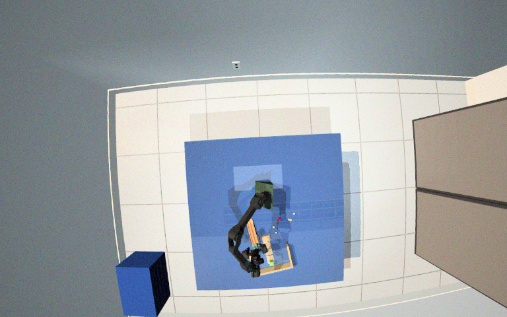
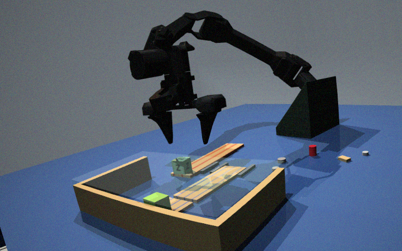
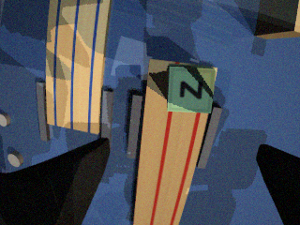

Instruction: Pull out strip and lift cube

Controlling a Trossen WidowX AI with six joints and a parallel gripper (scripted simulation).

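The cube lies 30 mm ahead of my gripper tip, 10 mm to the left of it and 40 mm below it. Round my gripper tip: red cylinder: 200 mm behind, 200 mm to the left, 50 mm below.
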